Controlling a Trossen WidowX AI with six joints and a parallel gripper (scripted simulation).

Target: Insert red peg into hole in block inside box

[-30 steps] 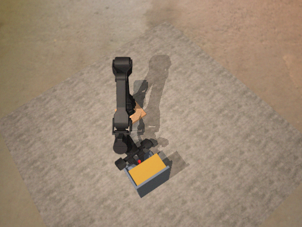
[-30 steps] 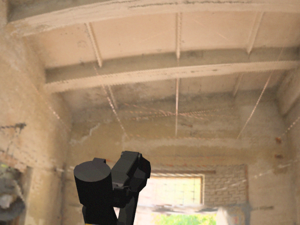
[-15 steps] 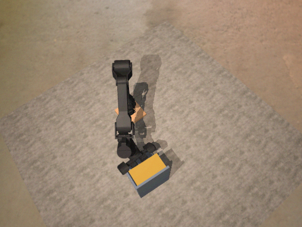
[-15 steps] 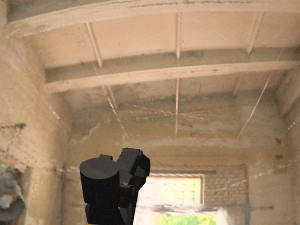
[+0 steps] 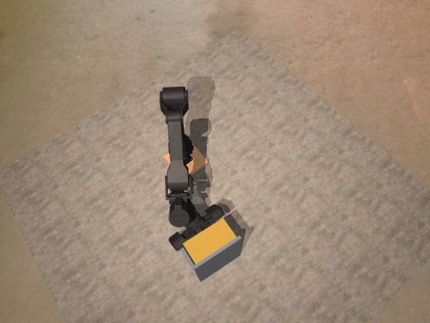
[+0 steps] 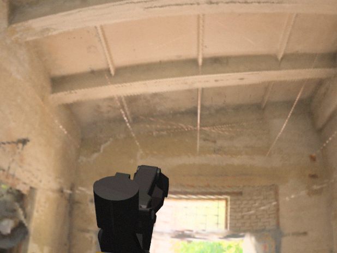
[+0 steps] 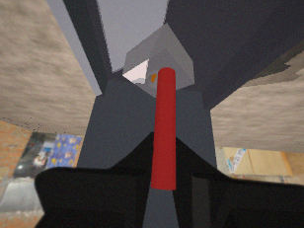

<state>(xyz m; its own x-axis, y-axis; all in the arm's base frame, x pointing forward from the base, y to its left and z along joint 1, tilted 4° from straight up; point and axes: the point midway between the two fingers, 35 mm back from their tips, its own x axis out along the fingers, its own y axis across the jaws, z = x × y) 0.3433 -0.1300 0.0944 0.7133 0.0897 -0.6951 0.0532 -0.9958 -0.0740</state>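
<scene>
The orange roof is 11 cm above my gripper tip and 1 cm ahead of it. From my gripper tip the other things lie so: red peg 3 cm behind, 1 cm below.
</scene>
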